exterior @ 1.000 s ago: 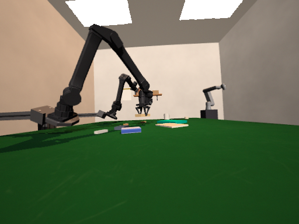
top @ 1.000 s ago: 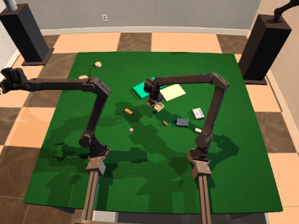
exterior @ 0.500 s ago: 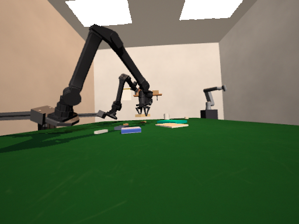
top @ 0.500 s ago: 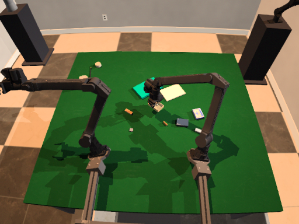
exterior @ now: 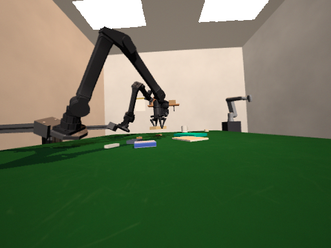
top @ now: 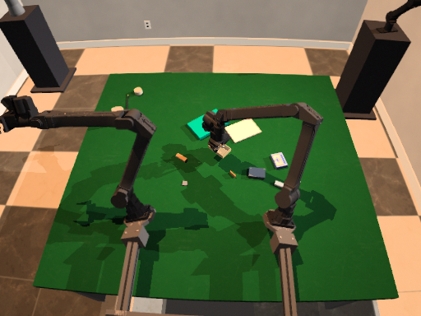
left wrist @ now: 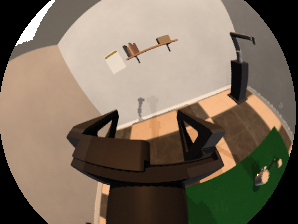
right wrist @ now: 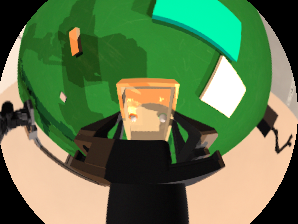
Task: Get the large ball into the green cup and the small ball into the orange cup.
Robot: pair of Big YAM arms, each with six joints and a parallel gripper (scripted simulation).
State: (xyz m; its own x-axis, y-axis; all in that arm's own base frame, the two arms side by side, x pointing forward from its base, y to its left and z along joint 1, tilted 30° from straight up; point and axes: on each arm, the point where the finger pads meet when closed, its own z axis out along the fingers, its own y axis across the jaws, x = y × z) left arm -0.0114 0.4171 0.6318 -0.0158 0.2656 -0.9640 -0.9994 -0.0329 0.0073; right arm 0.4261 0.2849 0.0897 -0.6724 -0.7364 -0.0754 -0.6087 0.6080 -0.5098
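Now: right hand 1 cm above the covered wooden puzzle. From my right hand the other things lie so: white cylinder 66 cm to the left, 27 cm ahead, 3 cm below; cream board 20 cm ahead, 14 cm to the right, 8 cm below; teal board 24 cm ahead, 8 cm to the left, 7 cm below.
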